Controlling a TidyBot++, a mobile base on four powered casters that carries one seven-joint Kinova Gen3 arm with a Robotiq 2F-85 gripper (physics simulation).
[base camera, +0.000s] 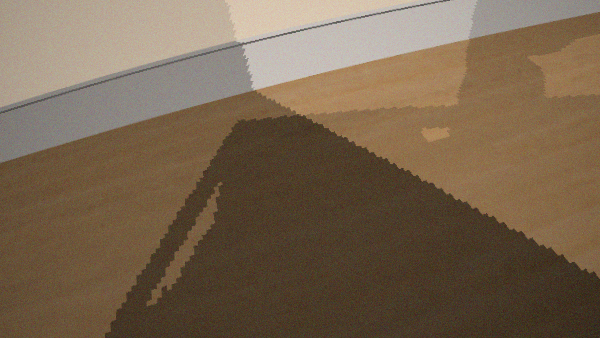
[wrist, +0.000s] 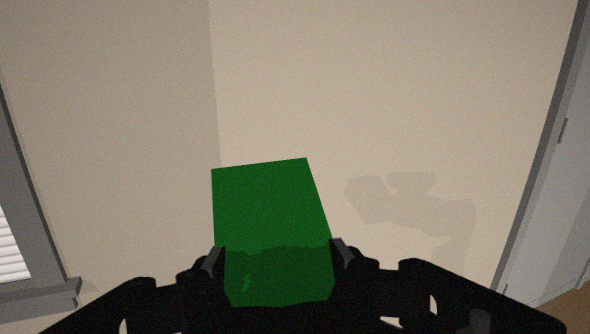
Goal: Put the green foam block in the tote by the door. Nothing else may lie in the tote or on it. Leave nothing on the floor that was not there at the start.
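Places are measured from the arm's base along level axes (x left, y back, z up), in centimetres.
Where they show: gripper, between the fingertips: (wrist: pixel 278 260).
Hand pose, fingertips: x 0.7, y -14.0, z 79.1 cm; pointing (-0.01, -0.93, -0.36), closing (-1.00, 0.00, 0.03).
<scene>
After its pixels a point has its place.
The green foam block (wrist: pixel 267 205) @[x 1.2, y -15.9, z 81.3 cm] is between the fingers at the lower middle of the wrist view, its far end sticking out past the fingertips. My gripper (wrist: pixel 278 260) @[x 0.7, y -14.0, z 79.1 cm] is shut on the block, one finger on each side of it. The block's near end is hidden behind the gripper's body. The tote does not show in the base camera view or the wrist view.
In the wrist view a white door (wrist: pixel 555 175) @[x -107.0, y -92.9, z 44.3 cm] with a grey frame stands at the right, and a window frame (wrist: pixel 30 200) @[x 44.8, y -50.9, z 63.4 cm] at the left. A wall (wrist: pixel 375 90) @[x -23.9, y -71.7, z 78.5 cm] lies between them. In the base camera view a grey baseboard (base camera: pixel 350 57) @[x -6.9, y -65.6, z -37.9 cm] runs along the wood floor (base camera: pixel 100 225) @[x 28.2, y -35.1, z -39.7 cm], with dark shadows across it.
</scene>
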